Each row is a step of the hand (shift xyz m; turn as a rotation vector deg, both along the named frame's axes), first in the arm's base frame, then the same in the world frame.
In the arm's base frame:
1: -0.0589 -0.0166 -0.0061 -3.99 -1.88 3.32
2: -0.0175 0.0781 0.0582 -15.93 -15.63 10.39
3: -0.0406 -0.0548 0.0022 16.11 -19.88 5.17
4: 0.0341 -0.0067 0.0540 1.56 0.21 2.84
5: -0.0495 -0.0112 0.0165 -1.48 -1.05 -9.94
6: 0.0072 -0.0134 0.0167 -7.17 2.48 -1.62
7: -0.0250 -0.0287 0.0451 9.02 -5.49 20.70
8: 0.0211 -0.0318 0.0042 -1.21 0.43 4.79
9: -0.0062 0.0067 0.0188 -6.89 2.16 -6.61
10: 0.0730 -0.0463 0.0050 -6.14 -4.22 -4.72
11: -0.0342 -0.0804 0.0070 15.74 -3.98 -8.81
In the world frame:
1: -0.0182 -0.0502 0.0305 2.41 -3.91 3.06
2: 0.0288 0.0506 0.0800 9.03 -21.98 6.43
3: 0.0044 -0.0681 -0.0016 14.46 -5.14 -21.12
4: 0.0613 0.0174 -0.0078 3.02 1.20 0.08
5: 0.0039 -0.0396 0.0355 -9.33 -1.94 -3.35
6: 0.0209 -0.0055 -0.0065 -4.18 -2.64 5.98
7: 0.0418 -0.0372 0.0187 23.10 1.83 -1.74
8: 0.0180 -0.0112 -0.0320 3.97 -0.34 2.96
9: 0.0139 0.0016 0.0155 -8.63 -2.80 3.68
10: 0.0373 0.0103 -0.0775 -5.04 -7.24 0.18
11: 0.0172 -0.0838 -0.0191 -2.62 6.69 -17.02

